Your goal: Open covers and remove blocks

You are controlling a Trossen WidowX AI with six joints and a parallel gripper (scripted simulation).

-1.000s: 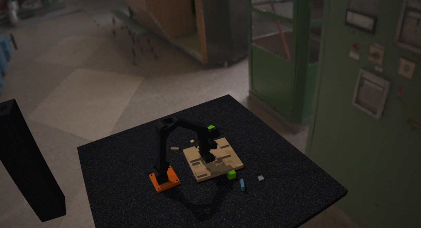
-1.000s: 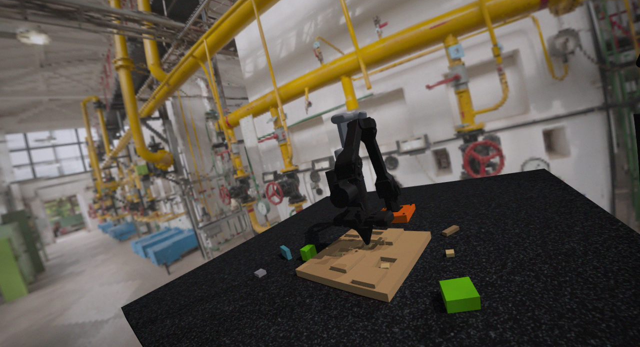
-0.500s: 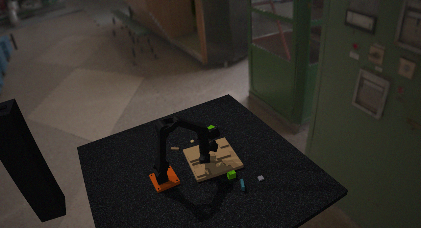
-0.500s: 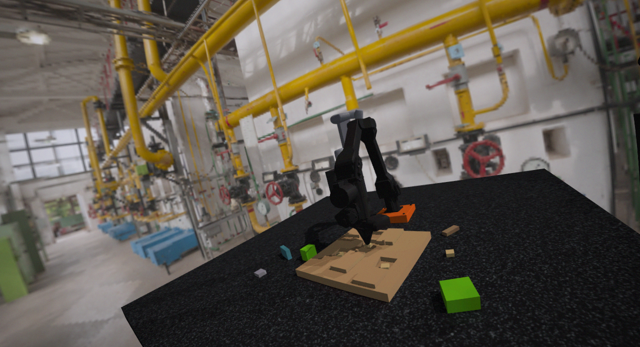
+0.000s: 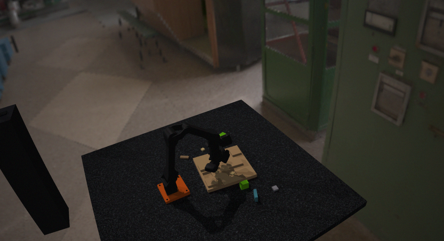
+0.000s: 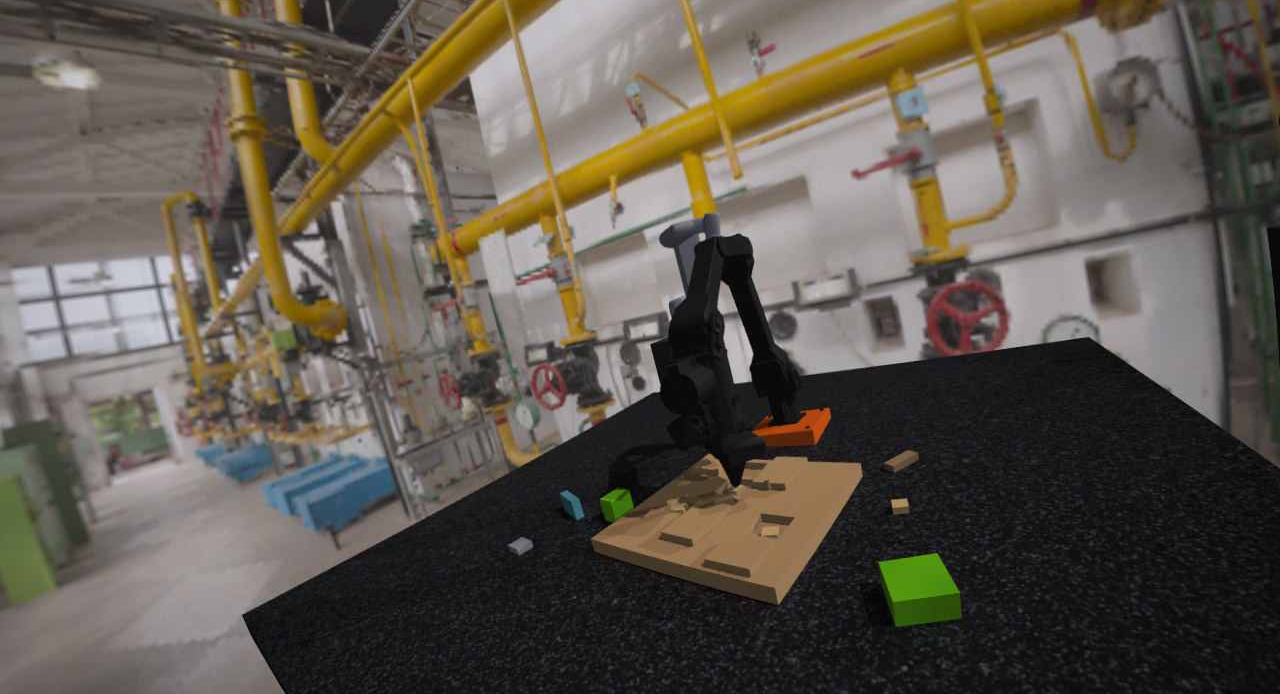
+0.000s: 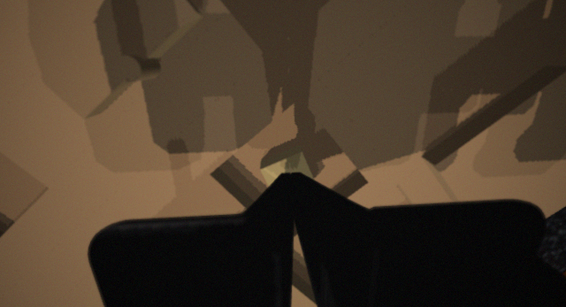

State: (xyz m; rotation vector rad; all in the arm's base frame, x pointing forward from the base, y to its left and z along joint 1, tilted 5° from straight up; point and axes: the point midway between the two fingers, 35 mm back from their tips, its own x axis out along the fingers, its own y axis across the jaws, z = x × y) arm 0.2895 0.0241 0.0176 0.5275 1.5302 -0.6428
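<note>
My gripper tip is 50 mm short of the tan puzzle board and 10 mm to the right of it. Also, from my gripper tip: teal block: 280 mm to the right, 110 mm ahead, 10 mm below; then small green cube: 180 mm to the right, 90 mm ahead; then large green block: 280 mm to the left, 170 mm ahead, 10 mm below.
</note>
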